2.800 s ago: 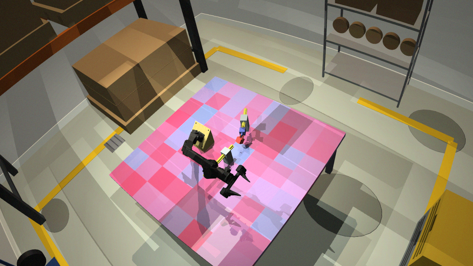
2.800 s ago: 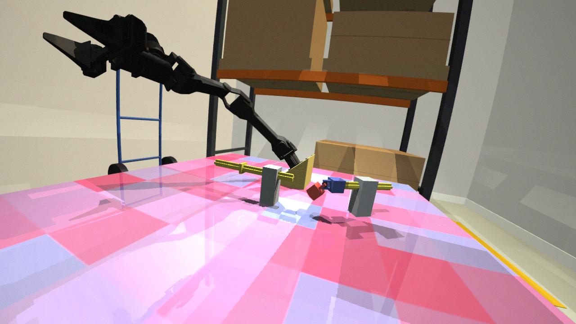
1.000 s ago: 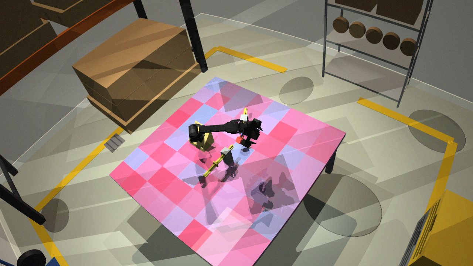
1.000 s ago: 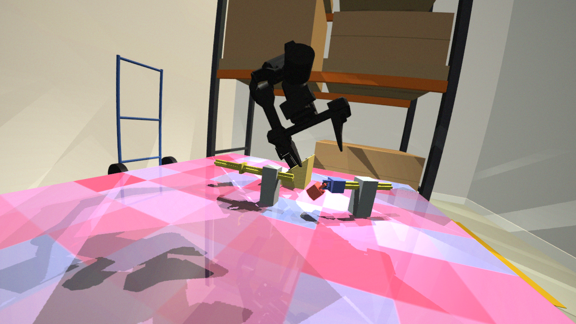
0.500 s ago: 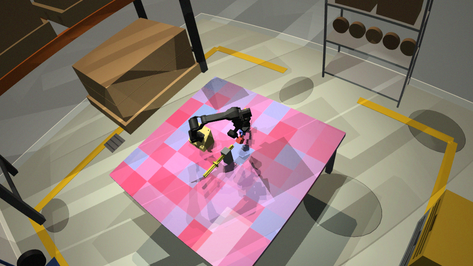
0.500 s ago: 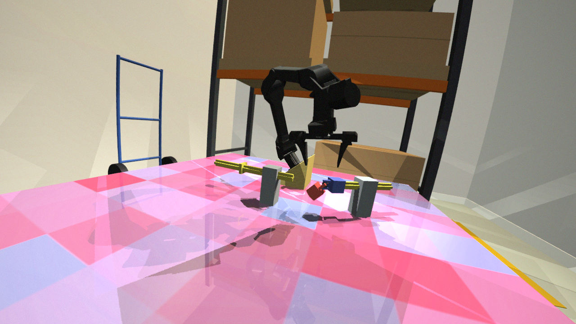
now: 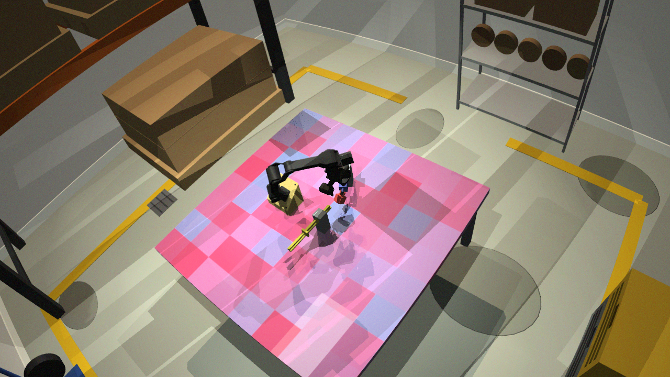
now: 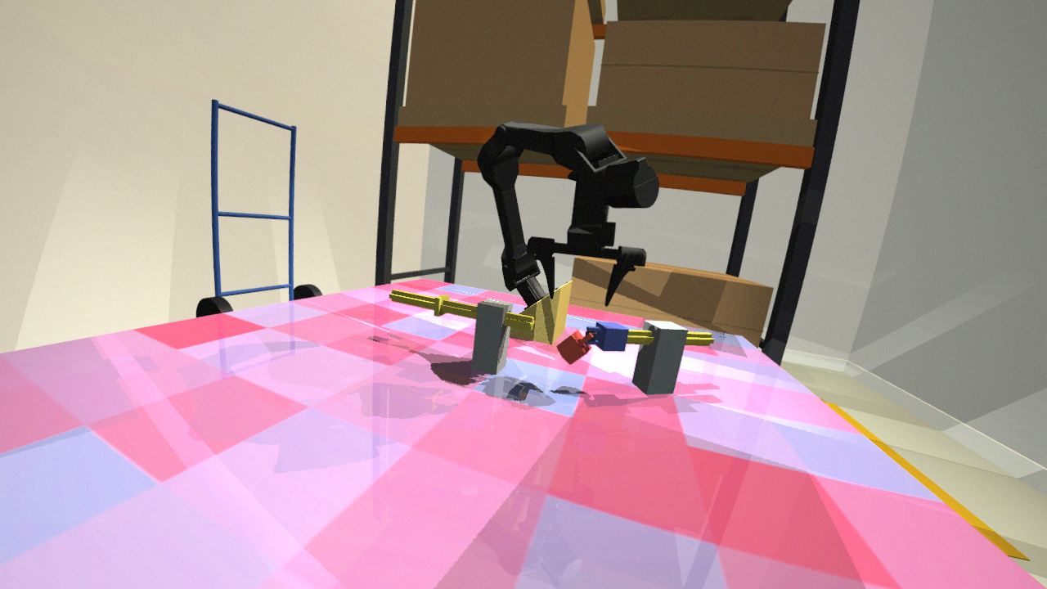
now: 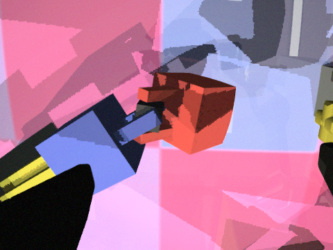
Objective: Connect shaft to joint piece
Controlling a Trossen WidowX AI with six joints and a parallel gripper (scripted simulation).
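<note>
Now: gripper tip 1 cm to the right of the red joint piece and 8 cm above it.
</note>
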